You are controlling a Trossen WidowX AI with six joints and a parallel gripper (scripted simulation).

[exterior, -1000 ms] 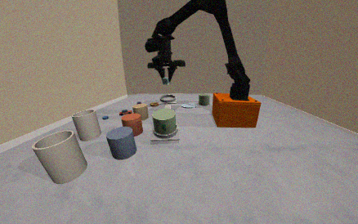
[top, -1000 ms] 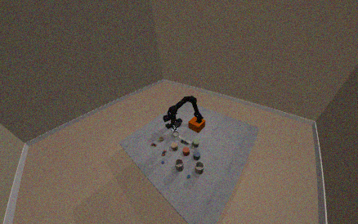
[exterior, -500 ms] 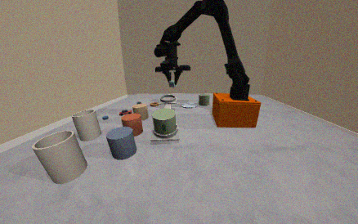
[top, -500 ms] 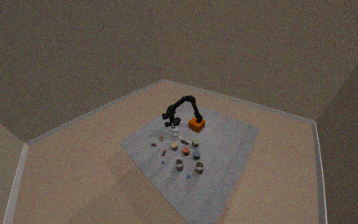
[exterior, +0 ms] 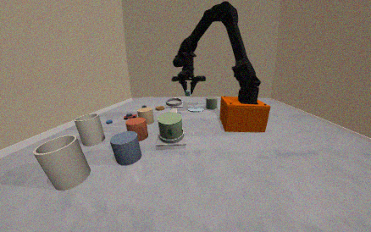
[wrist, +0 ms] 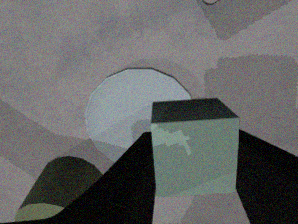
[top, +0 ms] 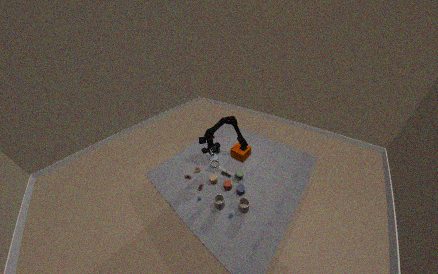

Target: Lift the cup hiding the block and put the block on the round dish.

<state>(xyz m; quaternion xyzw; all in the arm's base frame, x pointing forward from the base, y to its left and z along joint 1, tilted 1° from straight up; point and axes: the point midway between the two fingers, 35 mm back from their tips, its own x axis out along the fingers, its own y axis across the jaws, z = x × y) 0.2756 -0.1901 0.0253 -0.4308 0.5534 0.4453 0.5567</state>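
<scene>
The flat round grey dish is 100 mm below my gripper tip, 40 mm behind it and 30 mm to the right of it. Round my gripper tip: balance 230 mm to the left, 70 mm below, 30 mm ahead; then red-orange cylinder 330 mm to the left, 110 mm ahead, 70 mm below.
</scene>
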